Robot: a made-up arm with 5 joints.
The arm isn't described. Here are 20 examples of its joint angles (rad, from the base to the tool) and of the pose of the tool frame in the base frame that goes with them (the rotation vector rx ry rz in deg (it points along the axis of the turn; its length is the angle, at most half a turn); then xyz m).
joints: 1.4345 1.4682 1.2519 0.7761 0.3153
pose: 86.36 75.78 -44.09 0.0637 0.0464 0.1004
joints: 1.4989 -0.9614 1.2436 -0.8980 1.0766
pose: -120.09 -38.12 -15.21 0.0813 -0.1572 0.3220
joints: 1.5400 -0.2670 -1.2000 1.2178 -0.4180
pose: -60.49 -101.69 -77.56 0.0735 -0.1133 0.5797
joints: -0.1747 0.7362 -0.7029 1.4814 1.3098
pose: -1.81 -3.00 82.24 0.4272 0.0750 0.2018
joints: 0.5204 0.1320 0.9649 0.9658 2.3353
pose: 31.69 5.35 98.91 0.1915 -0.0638 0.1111
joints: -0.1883 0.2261 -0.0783 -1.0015 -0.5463
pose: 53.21 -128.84 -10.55 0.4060 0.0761 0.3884
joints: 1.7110 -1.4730 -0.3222 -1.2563 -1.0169
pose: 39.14 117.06 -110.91 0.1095 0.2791 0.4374
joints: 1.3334 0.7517 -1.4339 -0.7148 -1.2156
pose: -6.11 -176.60 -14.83 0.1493 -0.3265 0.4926
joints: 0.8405 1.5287 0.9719 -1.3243 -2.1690
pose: 21.85 -26.55 -171.91 0.1251 -0.0578 -0.0530
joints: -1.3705 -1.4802 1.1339 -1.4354 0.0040
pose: -110.58 129.28 11.08 0.0524 0.0131 0.3962
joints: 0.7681 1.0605 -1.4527 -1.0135 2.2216
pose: -171.67 -17.27 9.22 0.3483 -0.2646 0.3941
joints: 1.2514 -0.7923 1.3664 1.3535 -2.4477
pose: 15.79 -22.00 143.30 0.0896 -0.0576 0.1614
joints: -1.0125 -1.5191 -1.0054 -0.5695 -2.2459
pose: -97.69 -8.10 -55.90 -0.1592 -0.3321 0.3452
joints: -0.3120 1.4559 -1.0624 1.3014 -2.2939
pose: -8.24 2.05 -116.17 0.4161 0.1254 0.0079
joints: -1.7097 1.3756 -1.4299 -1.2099 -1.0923
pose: 161.27 -23.62 7.07 -0.0089 0.4203 0.2711
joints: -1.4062 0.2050 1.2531 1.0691 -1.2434
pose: -53.48 12.05 6.03 0.0605 0.0643 0.1089
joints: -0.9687 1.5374 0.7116 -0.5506 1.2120
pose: 0.86 8.86 121.96 0.0960 0.0700 -0.0940
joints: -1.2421 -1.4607 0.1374 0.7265 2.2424
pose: 69.84 135.54 -79.87 0.0379 -0.0338 0.4814
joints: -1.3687 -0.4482 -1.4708 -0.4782 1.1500
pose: -20.30 150.90 63.03 0.0205 -0.1431 0.5983
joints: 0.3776 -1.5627 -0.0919 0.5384 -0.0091
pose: -24.58 -152.42 -7.71 -0.0673 0.0612 0.4947
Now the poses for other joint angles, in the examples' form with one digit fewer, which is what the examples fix.
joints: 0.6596 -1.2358 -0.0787 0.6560 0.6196
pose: -73.7 -104.3 -2.8 0.049 0.021 0.522
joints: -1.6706 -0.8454 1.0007 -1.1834 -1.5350
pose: 148.7 8.4 1.8 0.035 0.153 0.383
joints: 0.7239 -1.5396 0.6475 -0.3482 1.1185
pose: -126.0 -100.7 4.6 0.059 0.014 0.466
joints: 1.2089 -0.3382 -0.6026 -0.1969 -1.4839
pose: 27.6 -168.9 -36.9 0.122 -0.136 0.602
